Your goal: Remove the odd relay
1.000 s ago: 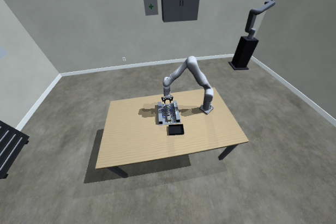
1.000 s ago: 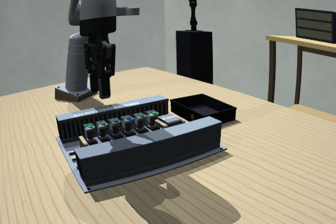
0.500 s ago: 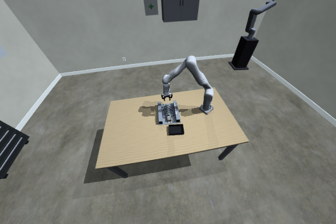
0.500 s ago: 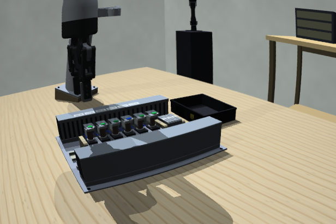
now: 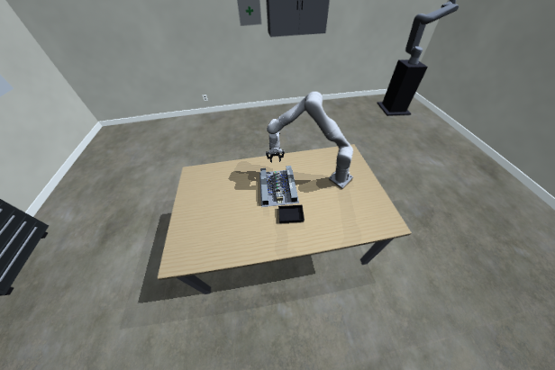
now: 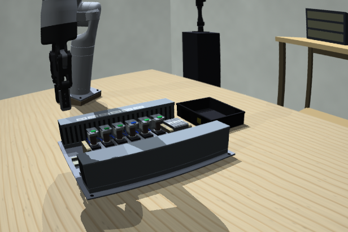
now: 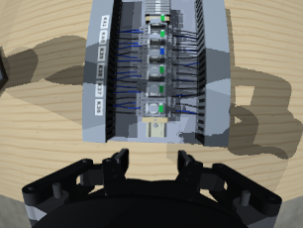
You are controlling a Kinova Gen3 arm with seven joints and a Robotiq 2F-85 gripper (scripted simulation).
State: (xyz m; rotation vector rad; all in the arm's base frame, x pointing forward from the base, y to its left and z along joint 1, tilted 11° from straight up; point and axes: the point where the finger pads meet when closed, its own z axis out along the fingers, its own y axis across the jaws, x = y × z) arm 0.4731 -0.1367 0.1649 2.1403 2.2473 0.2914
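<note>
Right now the relay is 140 mm to the left of my hand, 90 mm below it and 10 mm behind it. Round my hand: black parts tray (390 mm to the left, 130 mm below, 80 mm behind).
</note>
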